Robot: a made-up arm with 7 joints.
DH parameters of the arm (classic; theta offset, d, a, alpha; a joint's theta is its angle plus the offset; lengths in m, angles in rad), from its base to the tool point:
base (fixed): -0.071 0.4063 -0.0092 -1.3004
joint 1: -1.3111 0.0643 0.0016 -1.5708
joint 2: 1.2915 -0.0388 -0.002 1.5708
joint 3: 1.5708 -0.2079 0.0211 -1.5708
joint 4: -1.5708 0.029 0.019 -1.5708
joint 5: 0 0.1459 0.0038 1.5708
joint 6: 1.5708 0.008 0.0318 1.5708
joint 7: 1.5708 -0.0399 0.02 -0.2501
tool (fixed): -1.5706 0.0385 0 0
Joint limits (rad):
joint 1: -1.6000..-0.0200
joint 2: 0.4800..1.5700
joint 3: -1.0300..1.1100
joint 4: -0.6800..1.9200
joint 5: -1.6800..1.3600
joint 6: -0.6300..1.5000
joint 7: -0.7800..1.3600
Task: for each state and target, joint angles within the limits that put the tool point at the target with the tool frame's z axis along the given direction. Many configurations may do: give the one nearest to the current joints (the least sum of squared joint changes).
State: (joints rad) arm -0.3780 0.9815 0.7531 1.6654 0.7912 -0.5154 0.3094
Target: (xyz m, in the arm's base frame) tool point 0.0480 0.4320 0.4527 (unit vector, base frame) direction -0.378 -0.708 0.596
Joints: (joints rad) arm -1.1089 1.3354 1.0759 1.2344 0.1320 -0.4353 0.1352
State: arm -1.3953 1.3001 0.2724 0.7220 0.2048 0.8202 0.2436
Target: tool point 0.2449 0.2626 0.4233 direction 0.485 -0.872 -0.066
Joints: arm -1.0363 1.0613 -0.3252 0.7334 0.5596 0.5189 0.3084
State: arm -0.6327 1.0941 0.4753 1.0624 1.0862 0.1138 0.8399
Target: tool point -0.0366 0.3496 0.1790 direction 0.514 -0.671 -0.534
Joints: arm -0.1638 0.7317 0.3930 1.7531 1.2840 0.1323 0.2504
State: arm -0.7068 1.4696 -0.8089 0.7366 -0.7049 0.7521 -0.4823
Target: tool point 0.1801 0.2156 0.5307 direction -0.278 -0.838 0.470
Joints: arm -1.1346 1.5700 -0.4748 -0.0242 -0.4667 0.4200 -0.3662
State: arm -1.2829 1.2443 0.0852 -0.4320 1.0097 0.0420 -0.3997
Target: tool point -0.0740 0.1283 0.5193 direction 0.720 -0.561 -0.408
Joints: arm -1.6000 1.5700 0.5383 -0.6780 1.0641 -0.0231 -0.7659
